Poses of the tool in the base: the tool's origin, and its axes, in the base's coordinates. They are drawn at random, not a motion.
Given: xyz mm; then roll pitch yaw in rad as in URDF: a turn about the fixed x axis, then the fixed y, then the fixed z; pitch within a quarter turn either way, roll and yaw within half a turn.
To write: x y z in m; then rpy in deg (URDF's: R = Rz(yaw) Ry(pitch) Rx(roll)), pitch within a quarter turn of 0, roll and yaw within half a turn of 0. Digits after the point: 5 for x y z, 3 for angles.
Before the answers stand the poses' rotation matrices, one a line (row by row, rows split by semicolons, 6 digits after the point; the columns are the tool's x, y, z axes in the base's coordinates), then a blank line. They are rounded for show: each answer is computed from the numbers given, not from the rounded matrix.
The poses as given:
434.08 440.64 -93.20 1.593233 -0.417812 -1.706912
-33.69 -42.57 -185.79 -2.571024 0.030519 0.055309
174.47 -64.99 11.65 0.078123 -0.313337 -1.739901
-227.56 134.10 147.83 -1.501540 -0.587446 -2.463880
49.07 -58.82 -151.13 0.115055 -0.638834 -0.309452
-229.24 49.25 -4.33 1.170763 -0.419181 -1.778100
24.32 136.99 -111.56 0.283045 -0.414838 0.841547
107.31 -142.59 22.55 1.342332 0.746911 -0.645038
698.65 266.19 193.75 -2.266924 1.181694 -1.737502
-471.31 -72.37 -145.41 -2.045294 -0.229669 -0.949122
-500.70 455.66 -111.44 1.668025 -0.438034 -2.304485
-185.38 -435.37 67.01 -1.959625 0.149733 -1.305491
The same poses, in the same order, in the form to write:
-0.124023 0.032819 -0.991736; -0.905525 0.404952 0.126643; 0.405762 0.913749 -0.020505
0.998006 0.030068 -0.055499; 0.055255 -0.841218 0.537865; -0.030514 -0.539859 -0.841202
-0.160105 0.986778 -0.025213; -0.937741 -0.144074 0.316046; 0.308235 0.074244 0.948409
-0.648415 -0.387331 0.655388; -0.521900 -0.400589 -0.753093; 0.554237 -0.830364 0.057600
0.764659 0.237323 -0.599144; -0.244479 0.967049 0.071034; 0.596260 0.092162 0.797484
-0.188003 0.458269 -0.868703; -0.893866 0.286695 0.344689; 0.407012 0.841306 0.355732
0.609795 -0.791005 -0.049612; 0.682428 0.555863 -0.474667; 0.403042 0.255593 0.878766
0.586355 0.664934 -0.462655; -0.441176 -0.216870 -0.870822; -0.679375 0.714724 0.166190
-0.062949 -0.514552 0.855145; -0.374099 0.806536 0.457766; -0.925250 -0.291093 -0.243264
0.567104 -0.253471 0.783674; -0.791559 -0.430709 0.433502; 0.227655 -0.866165 -0.444895
-0.606394 0.210583 -0.766773; -0.672588 0.378543 0.635870; 0.424160 0.901310 -0.087910
0.259270 -0.402035 0.878150; -0.954215 0.033806 0.297205; -0.149174 -0.915000 -0.374863

0.43408 0.44064 -0.09320 91.286 -23.939 -97.799
-0.03369 -0.04257 -0.18579 -147.309 1.749 3.169
0.17447 -0.06499 0.01165 4.476 -17.953 -99.689
-0.22756 0.13410 0.14783 -86.032 -33.658 -141.170
0.04907 -0.05882 -0.15113 6.592 -36.602 -17.730
-0.22924 0.04925 -0.00433 67.080 -24.017 -101.878
0.02432 0.13699 -0.11156 16.217 -23.768 48.217
0.10731 -0.14259 0.02255 76.910 42.795 -36.958
0.69865 0.26619 0.19375 -129.885 67.706 -99.552
-0.47131 -0.07237 -0.14541 -117.187 -13.159 -54.381
-0.50070 0.45566 -0.11144 95.571 -25.097 -132.037
-0.18538 -0.43537 0.06701 -112.278 8.579 -74.799

